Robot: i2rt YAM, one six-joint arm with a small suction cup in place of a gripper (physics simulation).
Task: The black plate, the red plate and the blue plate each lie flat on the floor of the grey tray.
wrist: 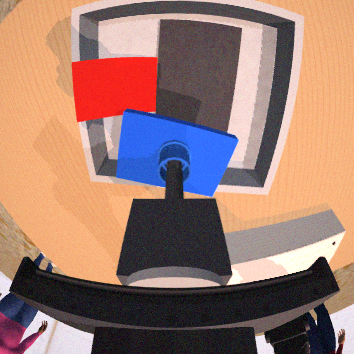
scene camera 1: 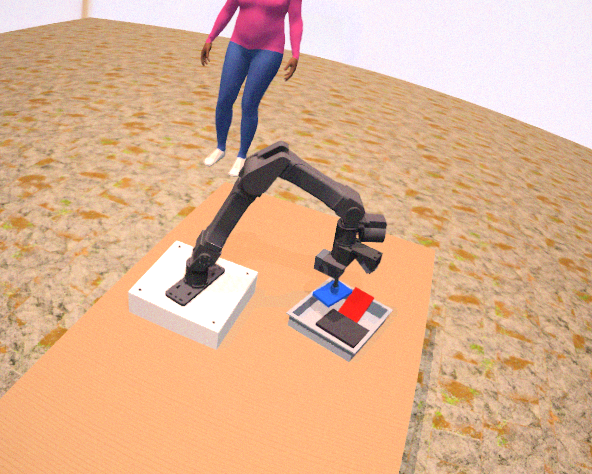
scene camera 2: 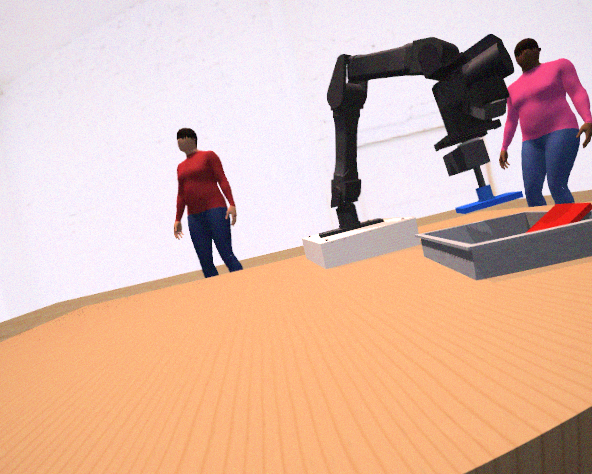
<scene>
My suction cup (scene camera 2: 484, 193) carries a blue plate (wrist: 141, 134); nothing else touches it. Further things: a black plate (scene camera 1: 336, 324), a red plate (wrist: 102, 87) and a grey tray (scene camera 2: 499, 246).
The black plate shows as well in the wrist view (wrist: 197, 61). The grey tray shows as well in the wrist view (wrist: 269, 60) and in scene camera 1 (scene camera 1: 302, 317). My suction cup also shows in the wrist view (wrist: 171, 149) and in scene camera 1 (scene camera 1: 325, 262). Scene camera 2 misses the black plate, which is hidden by the grey tray.
</scene>
